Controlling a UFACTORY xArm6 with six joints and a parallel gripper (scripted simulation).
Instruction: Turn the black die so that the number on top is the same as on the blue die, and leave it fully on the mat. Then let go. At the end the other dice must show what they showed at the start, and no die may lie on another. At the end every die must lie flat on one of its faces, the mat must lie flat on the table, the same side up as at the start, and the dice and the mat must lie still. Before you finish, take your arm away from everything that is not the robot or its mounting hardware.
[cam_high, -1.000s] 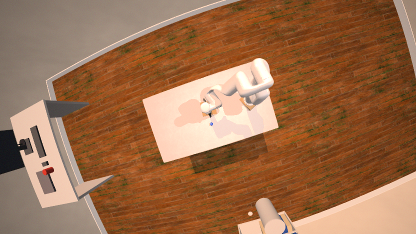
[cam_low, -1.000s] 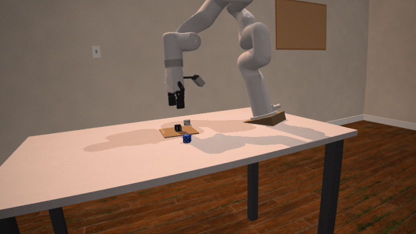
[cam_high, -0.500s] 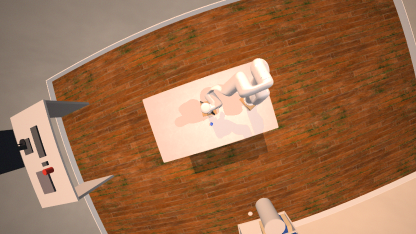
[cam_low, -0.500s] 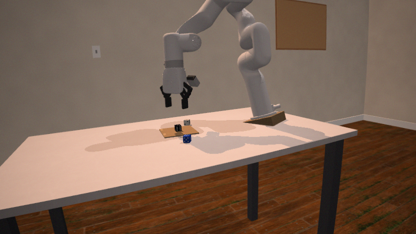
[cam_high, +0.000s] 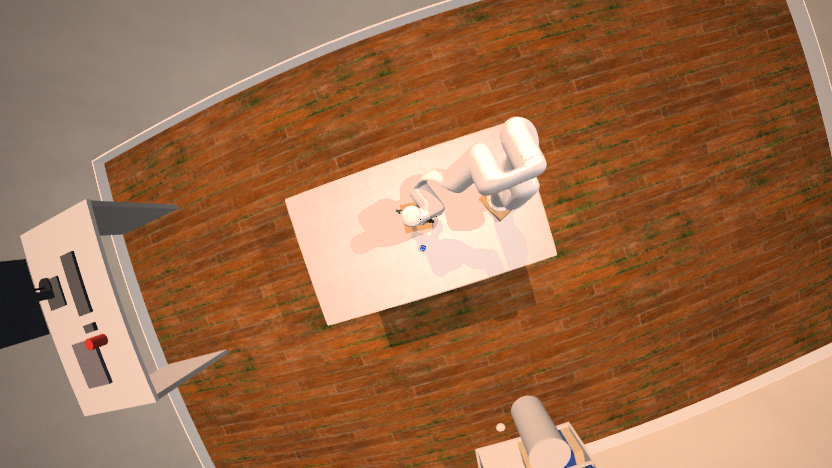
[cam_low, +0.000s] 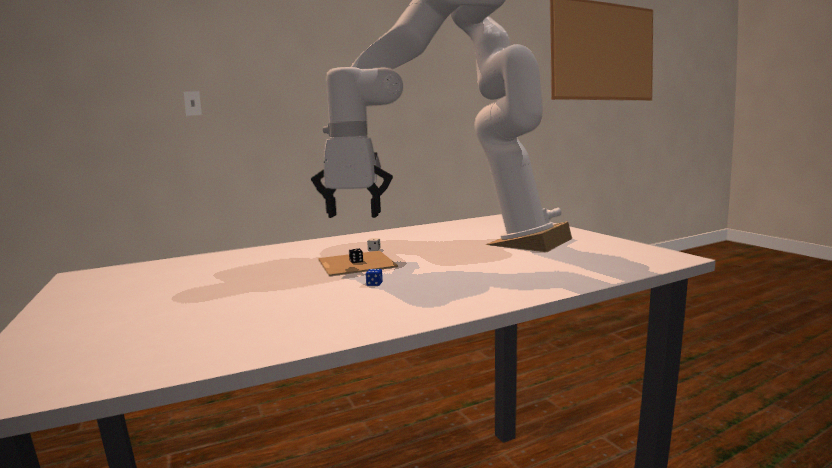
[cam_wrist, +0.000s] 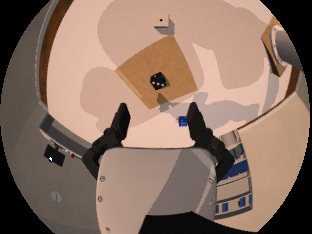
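Right now the black die is 90 mm below my hand. The rest, counted from my hand: blue die 160 mm to the left, 100 mm below, 10 mm ahead; then mat 110 mm below; then white die 100 mm to the right, 100 mm below, 70 mm behind.
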